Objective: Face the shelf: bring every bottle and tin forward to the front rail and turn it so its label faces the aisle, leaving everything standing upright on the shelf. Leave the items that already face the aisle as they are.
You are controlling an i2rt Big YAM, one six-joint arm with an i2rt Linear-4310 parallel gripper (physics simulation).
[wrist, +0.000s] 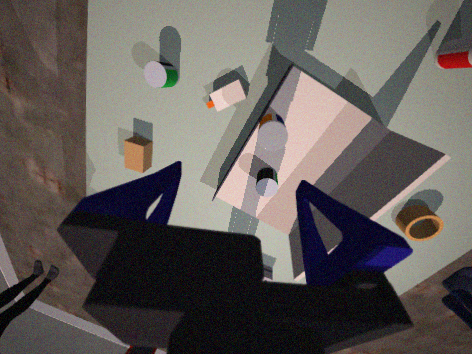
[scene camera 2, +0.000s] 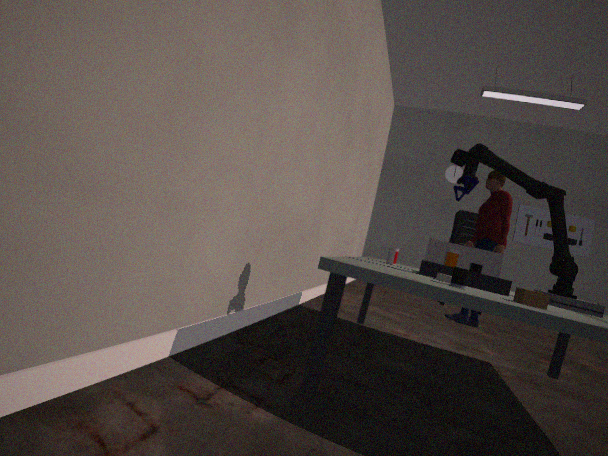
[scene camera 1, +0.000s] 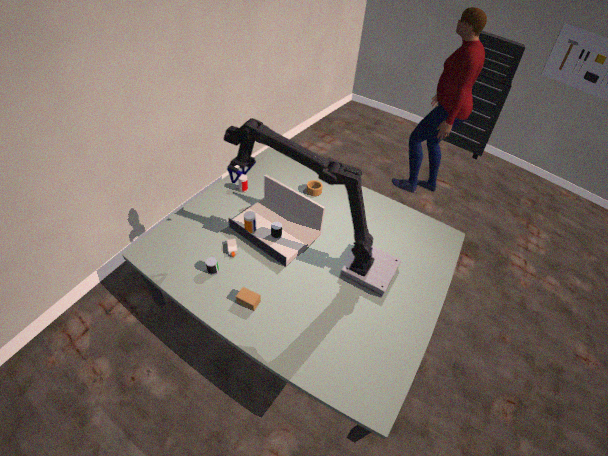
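Pixels of known places: gripper, fingertip midpoint: (wrist: 241,177) (scene camera 2: 461,197) (scene camera 1: 238,178); arm's base at its link origin: (scene camera 2: 561,295) (scene camera 1: 361,264).
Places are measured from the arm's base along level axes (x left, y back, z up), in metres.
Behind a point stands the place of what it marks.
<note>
The shelf (scene camera 1: 292,202) @(y -0.479, x -0.112, z 0.067 m) (wrist: 400,167) @(y -0.632, x -0.128, z 0.095 m) has a dark front rail (scene camera 1: 257,243) @(y -0.501, x 0.165, z -0.026 m) (scene camera 2: 492,284) @(y -0.392, x 0.177, z -0.020 m). A white-topped bottle (scene camera 1: 249,223) @(y -0.564, x 0.146, z 0.064 m) (scene camera 2: 451,259) @(y -0.586, x 0.151, z 0.046 m) (wrist: 272,136) @(y -0.582, x 0.122, z 0.093 m) stands upright close behind the rail, orange towards the rail and blue on one side. A short black tin (scene camera 1: 276,230) @(y -0.436, x 0.093, z 0.048 m) (scene camera 2: 475,269) @(y -0.458, x 0.097, z 0.027 m) (wrist: 267,181) @(y -0.469, x 0.077, z 0.054 m) stands upright, set back from the rail; a sliver of green shows on its side away from the rail in the wrist view. My gripper (scene camera 1: 242,175) @(y -0.599, x 0.163, z 0.333 m) (scene camera 2: 464,194) @(y -0.599, x 0.163, z 0.333 m) (wrist: 241,177) @(y -0.599, x 0.163, z 0.333 m) is open and empty, high above the table, beyond the shelf's far end in scene camera 1.
On the table (scene camera 1: 350,350) @(y 0.155, x 0.401, z -0.054 m) outside the shelf are a black-and-green tin (scene camera 1: 212,266) @(y -0.562, x 0.429, z 0.011 m) (wrist: 160,75) @(y -0.586, x 0.402, z 0.017 m), a white box with an orange tip (scene camera 1: 231,246) @(y -0.594, x 0.259, z -0.025 m) (wrist: 228,95) @(y -0.601, x 0.248, z -0.025 m), an orange-brown block (scene camera 1: 248,299) @(y -0.322, x 0.462, z -0.004 m) (wrist: 137,156) @(y -0.344, x 0.437, z -0.004 m), a red-and-white can (scene camera 1: 243,184) @(y -0.843, x -0.135, z 0.007 m) (wrist: 454,60) @(y -0.840, x -0.138, z -0.002 m) and an orange ring (scene camera 1: 314,193) @(y -0.479, x -0.361, z -0.031 m). A person (scene camera 1: 462,75) stands beyond.
</note>
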